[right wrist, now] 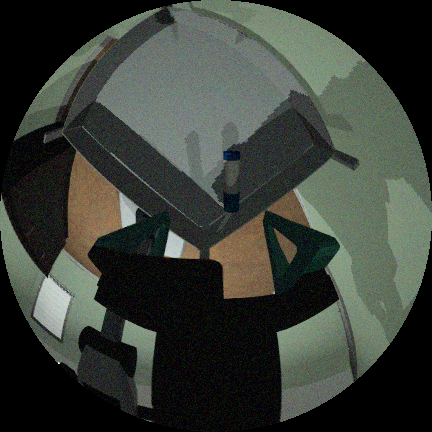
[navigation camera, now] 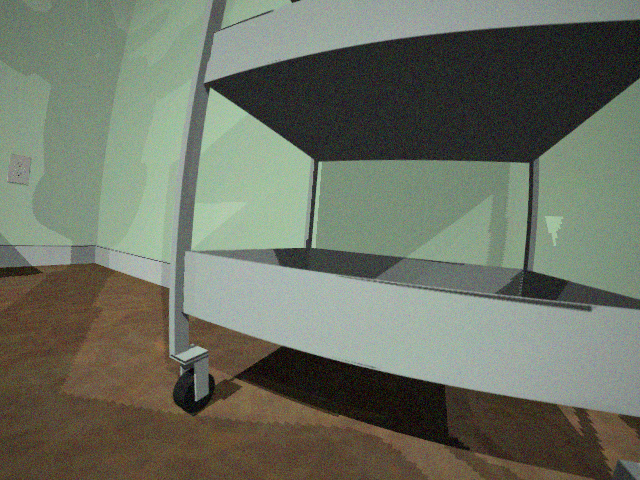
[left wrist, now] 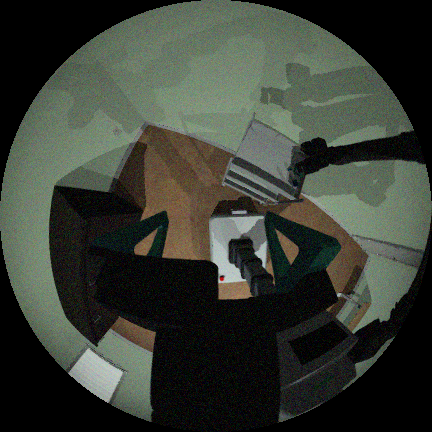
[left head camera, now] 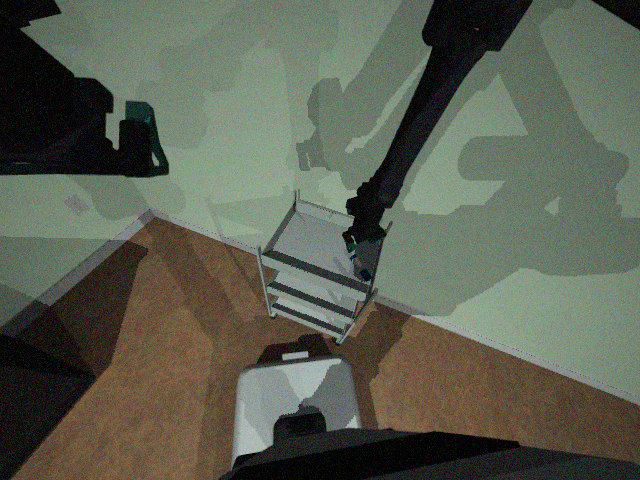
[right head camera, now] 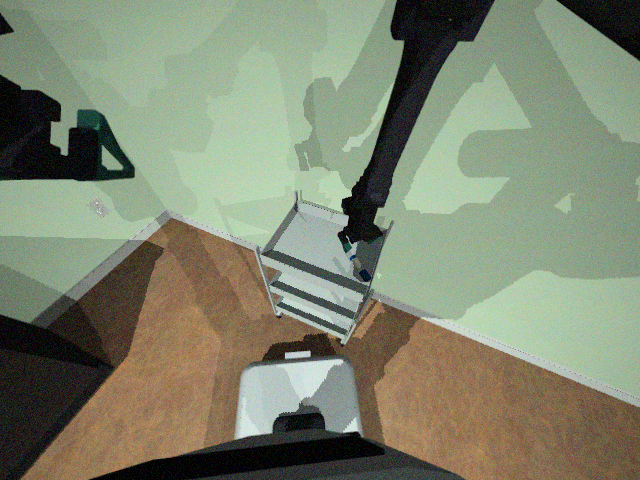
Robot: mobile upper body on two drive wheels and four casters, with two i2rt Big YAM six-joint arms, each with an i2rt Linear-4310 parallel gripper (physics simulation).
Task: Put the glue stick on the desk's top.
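Frame: origin at the left arm's base, x back, y right, z up, level; millimetres.
Where they show: left gripper, fingertip midpoint: point(left wrist: 216, 216) point(left head camera: 122, 168) point(right head camera: 92, 172); right gripper, fingertip midpoint: point(right wrist: 216, 215) point(left wrist: 299, 169) point(left head camera: 359, 247) point(right head camera: 356, 247).
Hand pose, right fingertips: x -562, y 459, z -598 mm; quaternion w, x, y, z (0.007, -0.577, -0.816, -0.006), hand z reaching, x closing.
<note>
After its pixels a point has its place.
The glue stick point(left head camera: 360, 266) @(y 491, x -551, z -719 mm) point(right head camera: 360, 268) @(y 492, x -543, z -720 mm) point(right wrist: 231, 177) @(y 488, x -565, z -718 mm), pale with blue ends, lies in the near right corner of the trolley's top tray. My right gripper point(left head camera: 364, 242) @(y 459, x -562, z -598 mm) point(right head camera: 360, 242) @(y 459, x -562, z -598 mm) point(right wrist: 216, 215) @(y 459, x -562, z -598 mm) is open and empty above the tray, close to the glue stick, which shows just beyond the gap between its fingertips in the right wrist view. My left gripper point(left wrist: 216, 216) @(y 8, x -367, z -122 mm) is open and empty, away from the trolley at the left of the head views. Dark furniture with drawer handles point(left wrist: 70, 255) point(left head camera: 36, 392) @(y -750, x -308, z -1093 mm) stands at the left and may be the desk.
The grey trolley point(left head camera: 315, 268) @(y 313, x -570, z -748 mm) point(right head camera: 315, 268) @(y 317, x -570, z -748 mm) point(navigation camera: 361, 320) @(y 282, x -513, z -1243 mm) has several shelves, raised rims and corner posts. It stands close in front of my white base point(left head camera: 258, 392) @(y 58, x -206, z -1150 mm) point(right head camera: 261, 392) @(y 65, x -195, z -1150 mm) point(left wrist: 222, 250) @(y 73, x -12, z -1150 mm). Green walls point(left head camera: 568, 320) @(y 1486, x -304, z -906 mm) with a pale skirting board rise behind it.
</note>
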